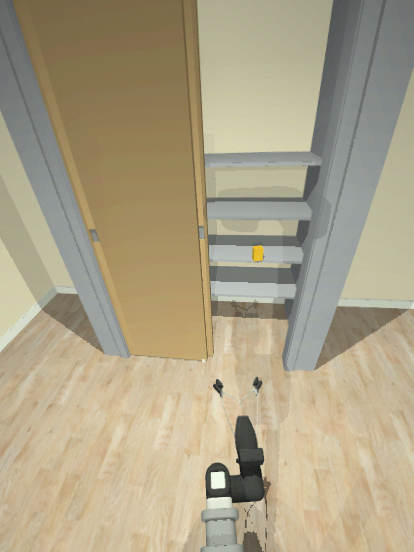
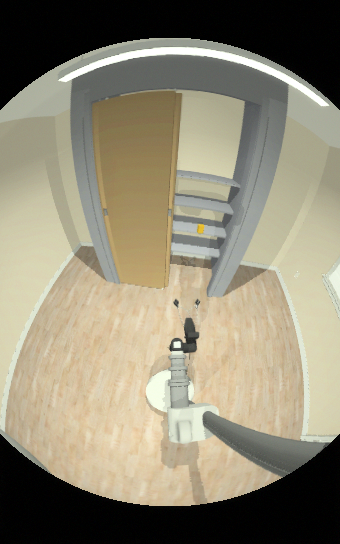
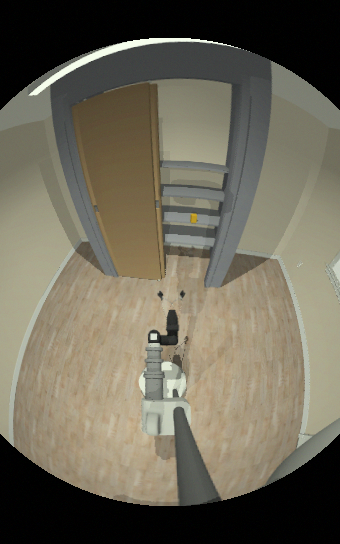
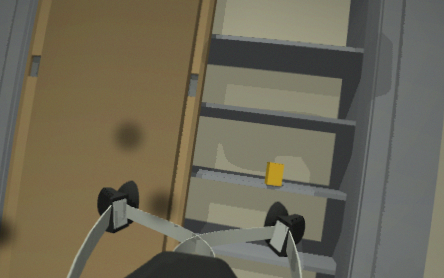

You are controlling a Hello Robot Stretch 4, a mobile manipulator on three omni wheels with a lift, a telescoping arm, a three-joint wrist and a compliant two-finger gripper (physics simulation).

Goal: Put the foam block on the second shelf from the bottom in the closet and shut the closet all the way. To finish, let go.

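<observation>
The yellow foam block stands upright on the second shelf from the bottom, near the shelf's middle. The closet's wooden sliding doors are stacked at the left, one almost wholly behind the other, and the right part of the closet stands open. My gripper is open and empty, in front of the closet and apart from the doors and the block.
Grey recessed handles sit at the left and right edges of the front door. The grey right jamb bounds the opening. Other shelves lie above and below the block's shelf. Walls stand on both sides.
</observation>
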